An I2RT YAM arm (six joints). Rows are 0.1 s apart.
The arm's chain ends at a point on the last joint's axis. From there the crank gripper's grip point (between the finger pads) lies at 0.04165 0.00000 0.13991 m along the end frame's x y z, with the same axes.
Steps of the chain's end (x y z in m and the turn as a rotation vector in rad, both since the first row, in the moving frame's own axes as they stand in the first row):
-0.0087, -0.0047, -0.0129, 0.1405, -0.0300, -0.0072
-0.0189, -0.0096, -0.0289, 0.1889, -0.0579, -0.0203
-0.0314, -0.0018, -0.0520, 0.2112, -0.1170, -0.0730
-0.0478, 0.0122, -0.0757, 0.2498, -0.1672, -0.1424
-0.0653, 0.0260, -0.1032, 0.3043, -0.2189, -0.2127
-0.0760, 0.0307, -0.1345, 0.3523, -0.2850, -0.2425
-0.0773, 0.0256, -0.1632, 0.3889, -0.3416, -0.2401
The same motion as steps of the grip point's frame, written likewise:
-0.0130, -0.0247, -0.0131, 0.1405, -0.0300, -0.0072
-0.0273, -0.0368, -0.0293, 0.1889, -0.0579, -0.0203
-0.0491, -0.0340, -0.0516, 0.2112, -0.1170, -0.0730
-0.0742, -0.0271, -0.0759, 0.2498, -0.1672, -0.1424
-0.1014, -0.0220, -0.1054, 0.3043, -0.2189, -0.2127
-0.1228, -0.0234, -0.1389, 0.3523, -0.2850, -0.2425
-0.1324, -0.0325, -0.1699, 0.3889, -0.3416, -0.2401

